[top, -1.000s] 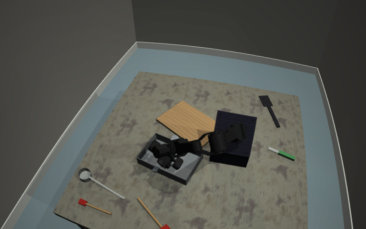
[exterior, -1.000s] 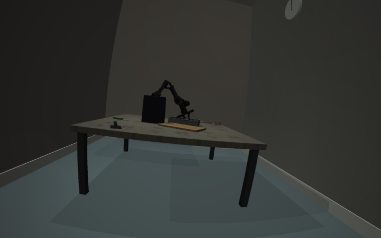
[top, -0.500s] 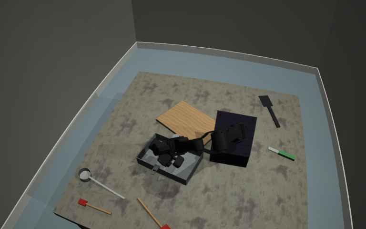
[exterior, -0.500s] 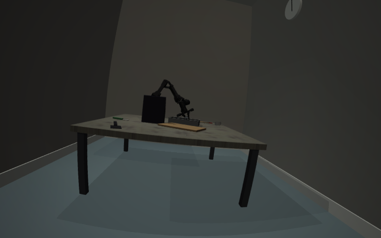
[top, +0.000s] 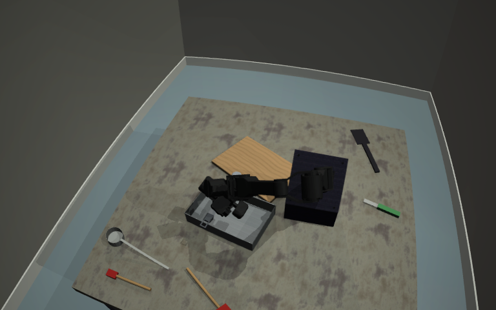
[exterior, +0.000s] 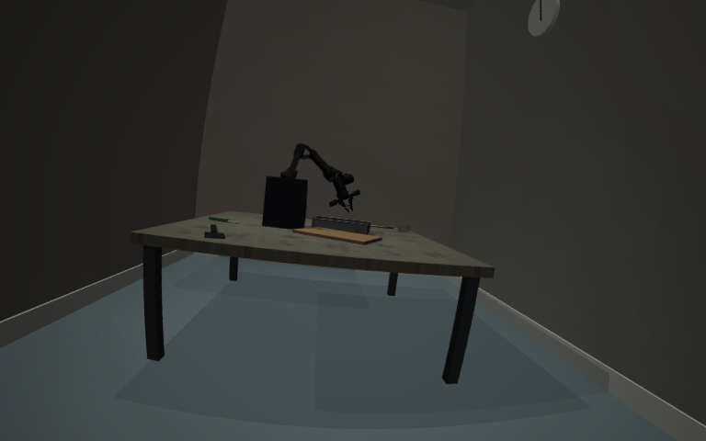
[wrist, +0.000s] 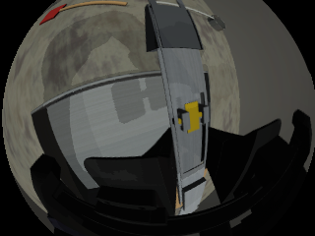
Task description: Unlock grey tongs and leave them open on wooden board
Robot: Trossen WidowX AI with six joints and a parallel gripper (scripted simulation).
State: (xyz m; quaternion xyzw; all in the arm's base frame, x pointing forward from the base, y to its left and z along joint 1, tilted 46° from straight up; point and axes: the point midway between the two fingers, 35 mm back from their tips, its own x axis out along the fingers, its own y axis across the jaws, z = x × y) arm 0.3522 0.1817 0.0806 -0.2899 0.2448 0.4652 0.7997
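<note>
My gripper tip is 80 mm above the dark roasting tin, 40 mm past it and 30 mm to the left of it. Round my gripper tip: black spatula 630 mm to the right, 550 mm behind, 100 mm below; then yellow lock piece 30 mm to the left, 30 mm above, 10 mm behind; then wooden board 330 mm to the right, 100 mm below, 60 mm behind.
</note>
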